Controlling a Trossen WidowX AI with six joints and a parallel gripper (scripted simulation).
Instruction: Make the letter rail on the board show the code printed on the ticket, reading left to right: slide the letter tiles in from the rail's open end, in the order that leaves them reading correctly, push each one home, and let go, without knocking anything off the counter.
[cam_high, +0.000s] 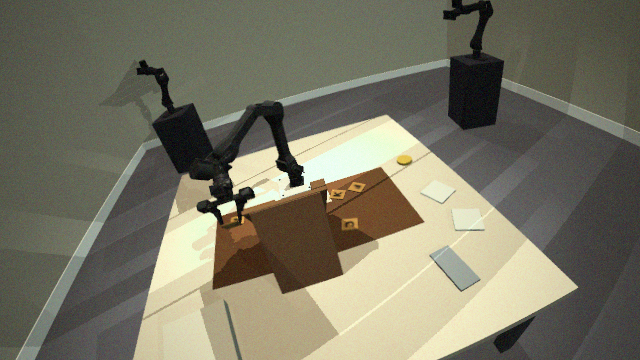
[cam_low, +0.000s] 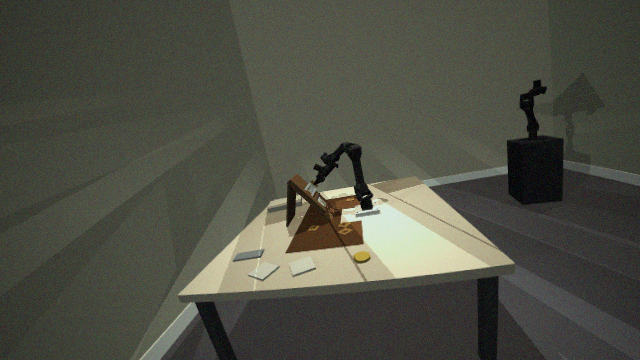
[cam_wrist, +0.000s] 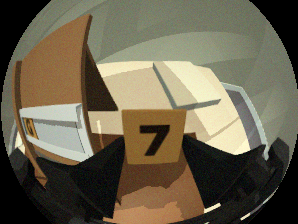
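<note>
Right now my gripper tip is 4 cm past the orange tile marked g and 22 cm to the right of it. From my gripper tip the other things lie so: brown mat: 18 cm behind, 21 cm to the left, 18 cm below; then orange tile marked 7: right at my gripper tip; then white ticket: 9 cm behind, 15 cm to the left, 9 cm below.
</note>
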